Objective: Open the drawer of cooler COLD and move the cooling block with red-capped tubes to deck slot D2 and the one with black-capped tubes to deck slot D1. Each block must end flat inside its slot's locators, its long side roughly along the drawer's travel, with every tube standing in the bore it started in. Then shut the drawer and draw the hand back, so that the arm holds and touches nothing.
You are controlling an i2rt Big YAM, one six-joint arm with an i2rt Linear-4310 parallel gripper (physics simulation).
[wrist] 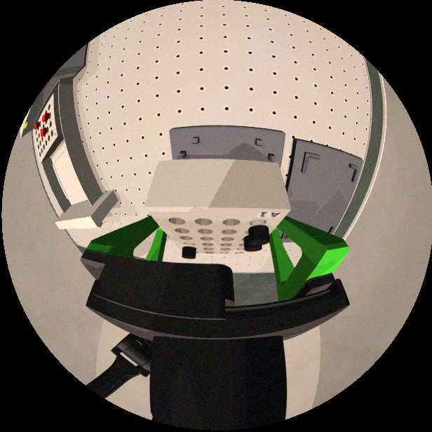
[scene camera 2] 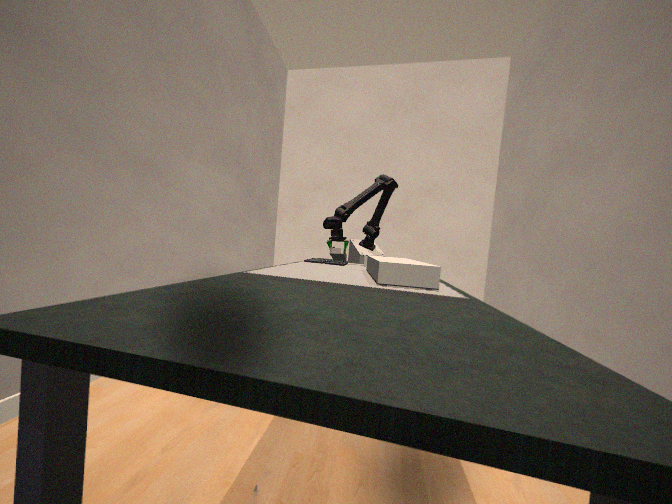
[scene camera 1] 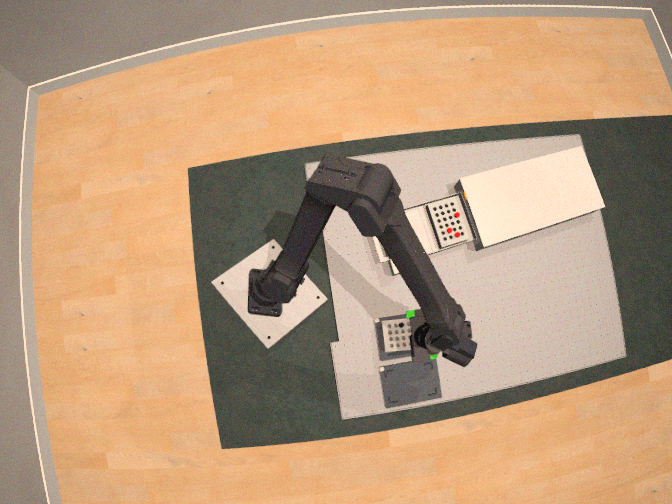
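My gripper [scene camera 1: 422, 335] [scene camera 2: 337, 245] [wrist: 217, 214] is shut on the white cooling block with black-capped tubes [scene camera 1: 396, 335] [scene camera 2: 337, 253] [wrist: 215, 185]. The block looks level and is low over the grey slot plate next to the drawer side [scene camera 1: 395, 356] [wrist: 225, 137]; whether it touches is hidden. Another grey slot plate [scene camera 1: 409, 383] [wrist: 325, 175] with corner locators bears no block. The slot names cannot be read. The drawer [scene camera 1: 417, 223] [wrist: 70, 172] stands open, and the block with red-capped tubes [scene camera 1: 447, 222] [wrist: 46, 127] sits in it, near the cooler.
The white cooler [scene camera 1: 534, 195] [scene camera 2: 404, 271] stands at the far right of the light perforated board [scene camera 1: 521, 303] [wrist: 225, 60]. The forearm [scene camera 1: 412, 254] passes over the drawer's front end in the overhead view. The arm base stands on a square plate [scene camera 1: 238, 287] at the left.
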